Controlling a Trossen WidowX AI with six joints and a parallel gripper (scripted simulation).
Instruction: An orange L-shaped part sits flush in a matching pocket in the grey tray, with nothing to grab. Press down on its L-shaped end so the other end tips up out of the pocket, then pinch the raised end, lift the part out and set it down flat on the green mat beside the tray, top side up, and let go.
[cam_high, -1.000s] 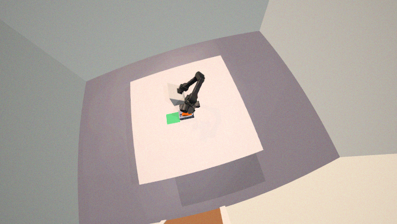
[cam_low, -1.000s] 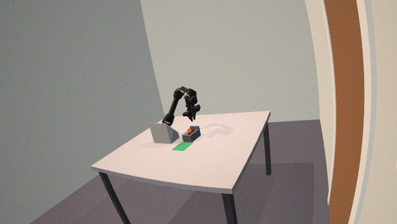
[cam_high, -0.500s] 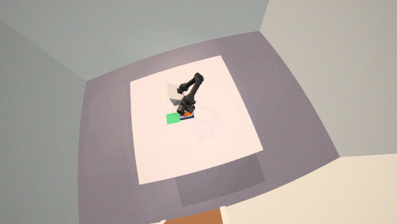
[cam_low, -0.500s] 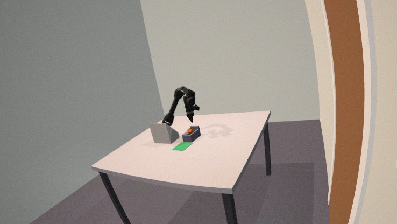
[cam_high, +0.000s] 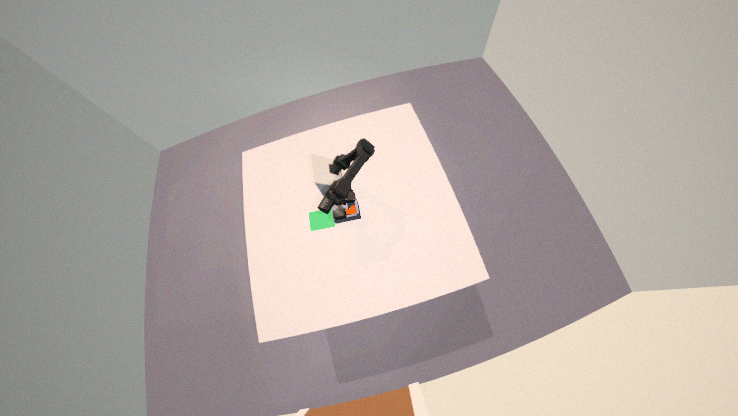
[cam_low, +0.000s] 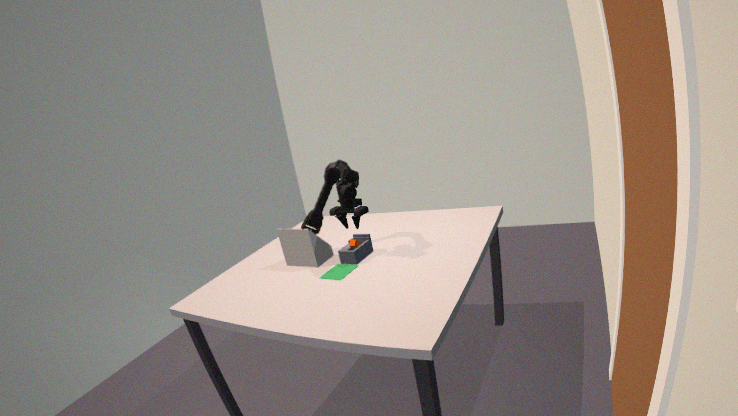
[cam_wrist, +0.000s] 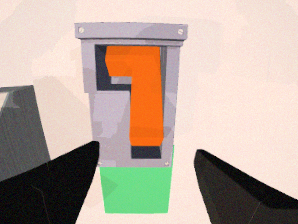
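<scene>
The orange L-shaped part lies 20 mm behind my gripper tip, 30 mm to the left of it and 100 mm below it. From my gripper tip the other things lie so: green mat 10 mm behind, 150 mm to the right, 160 mm below.
</scene>
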